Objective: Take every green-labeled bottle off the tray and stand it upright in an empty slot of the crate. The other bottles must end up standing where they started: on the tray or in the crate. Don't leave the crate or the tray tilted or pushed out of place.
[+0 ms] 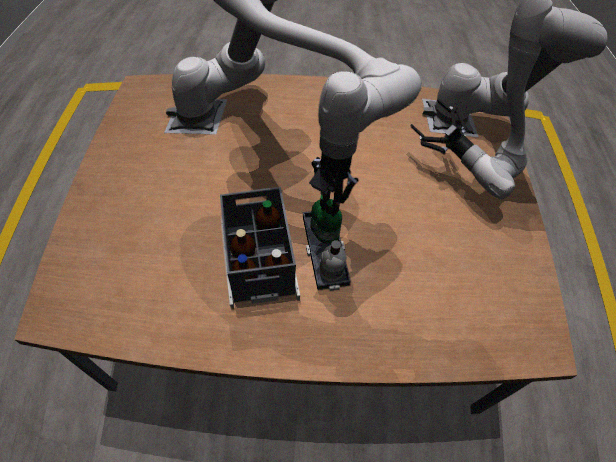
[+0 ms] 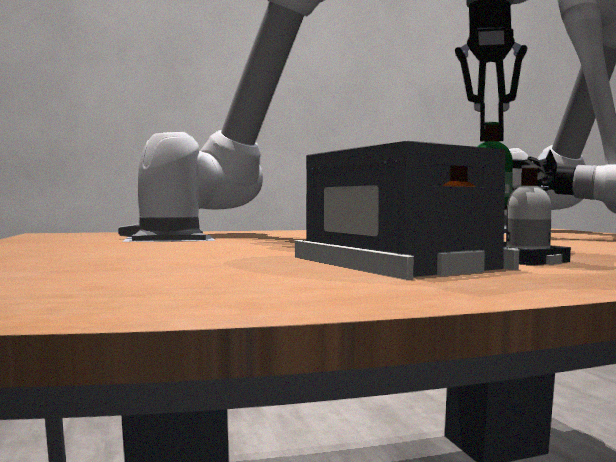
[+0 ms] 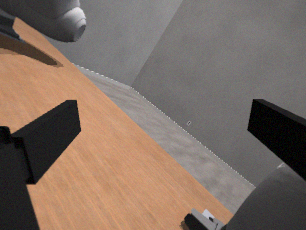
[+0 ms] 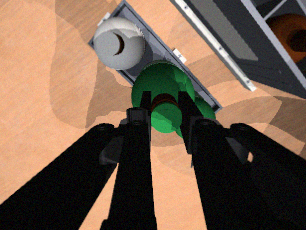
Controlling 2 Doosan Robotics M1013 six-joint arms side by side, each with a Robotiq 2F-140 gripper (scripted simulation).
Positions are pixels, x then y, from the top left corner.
Labels:
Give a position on a crate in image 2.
390, 197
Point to a green bottle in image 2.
491, 128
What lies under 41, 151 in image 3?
My left gripper.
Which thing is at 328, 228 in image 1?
A green bottle.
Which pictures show my right gripper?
Image 1, image 2 and image 4 only.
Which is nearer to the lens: the green bottle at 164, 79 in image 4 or the white bottle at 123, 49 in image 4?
The green bottle.

